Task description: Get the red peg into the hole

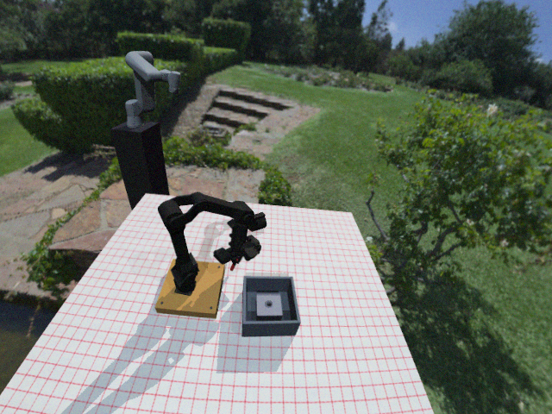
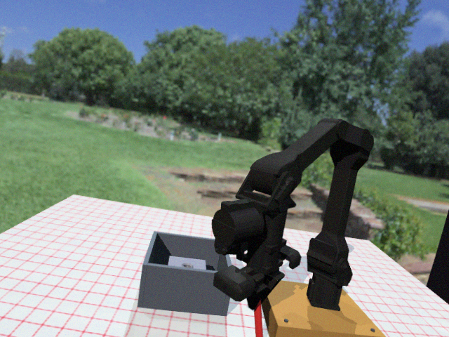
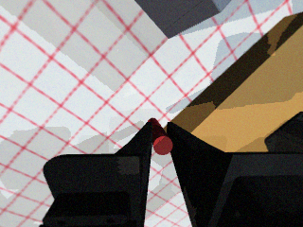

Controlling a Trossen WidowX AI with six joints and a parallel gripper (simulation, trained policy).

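Right now the grey plate is 16 cm ahead of my gripper tip, 14 cm to the right of it and 3 cm below it. From my gripper tip the other things lie so: red peg 1 cm behind, 1 cm to the left, 1 cm below; grey box 16 cm ahead, 14 cm to the right, 5 cm below.
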